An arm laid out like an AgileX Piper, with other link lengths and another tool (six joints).
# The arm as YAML. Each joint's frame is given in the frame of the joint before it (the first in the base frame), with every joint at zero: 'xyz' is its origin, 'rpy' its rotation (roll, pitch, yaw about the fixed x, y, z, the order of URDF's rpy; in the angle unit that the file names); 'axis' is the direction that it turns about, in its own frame. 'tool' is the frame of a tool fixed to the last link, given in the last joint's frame.
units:
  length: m
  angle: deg
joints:
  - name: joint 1
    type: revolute
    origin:
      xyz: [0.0, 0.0, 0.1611]
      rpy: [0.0, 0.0, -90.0]
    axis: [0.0, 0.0, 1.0]
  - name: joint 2
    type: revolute
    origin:
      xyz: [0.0, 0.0, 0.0]
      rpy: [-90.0, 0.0, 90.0]
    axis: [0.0, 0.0, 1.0]
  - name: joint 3
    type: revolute
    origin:
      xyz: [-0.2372, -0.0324, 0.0]
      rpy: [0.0, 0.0, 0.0]
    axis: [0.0, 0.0, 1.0]
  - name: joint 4
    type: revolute
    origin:
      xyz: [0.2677, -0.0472, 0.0]
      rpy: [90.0, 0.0, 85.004]
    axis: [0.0, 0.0, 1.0]
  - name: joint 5
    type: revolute
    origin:
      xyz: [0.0, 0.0, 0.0]
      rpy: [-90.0, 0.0, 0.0]
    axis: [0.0, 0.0, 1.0]
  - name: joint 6
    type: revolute
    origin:
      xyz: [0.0, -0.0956, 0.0]
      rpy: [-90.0, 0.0, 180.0]
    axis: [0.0, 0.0, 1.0]
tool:
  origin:
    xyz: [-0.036, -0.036, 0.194]
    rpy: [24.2, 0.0, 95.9]
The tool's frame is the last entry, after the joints.
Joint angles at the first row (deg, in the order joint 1, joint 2, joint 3, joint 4, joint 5, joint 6):
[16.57, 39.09, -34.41, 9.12, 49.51, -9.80]
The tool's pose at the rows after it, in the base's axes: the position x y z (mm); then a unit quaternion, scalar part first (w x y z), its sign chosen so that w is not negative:
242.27 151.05 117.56 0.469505 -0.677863 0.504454 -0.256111
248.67 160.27 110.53 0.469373 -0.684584 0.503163 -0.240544
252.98 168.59 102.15 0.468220 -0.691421 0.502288 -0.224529
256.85 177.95 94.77 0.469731 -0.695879 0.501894 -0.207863
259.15 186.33 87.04 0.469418 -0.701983 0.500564 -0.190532
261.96 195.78 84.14 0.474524 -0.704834 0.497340 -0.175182
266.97 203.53 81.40 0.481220 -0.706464 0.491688 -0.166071
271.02 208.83 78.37 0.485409 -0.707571 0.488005 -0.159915
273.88 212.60 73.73 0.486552 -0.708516 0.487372 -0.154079
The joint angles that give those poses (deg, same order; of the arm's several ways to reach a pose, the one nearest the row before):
[16.57, 44.14, -35.95, 11.70, 47.37, -12.79]
[16.57, 48.69, -37.05, 14.21, 45.44, -15.37]
[16.57, 52.84, -37.91, 16.77, 43.89, -18.05]
[16.57, 56.72, -38.75, 19.79, 42.43, -20.96]
[16.57, 60.51, -39.74, 22.70, 41.55, -24.01]
[16.57, 63.53, -40.91, 25.88, 40.99, -27.16]
[16.57, 66.20, -41.82, 28.80, 39.91, -30.43]
[16.57, 68.30, -42.47, 30.95, 39.05, -32.89]
[16.57, 70.27, -42.91, 32.64, 38.29, -34.73]

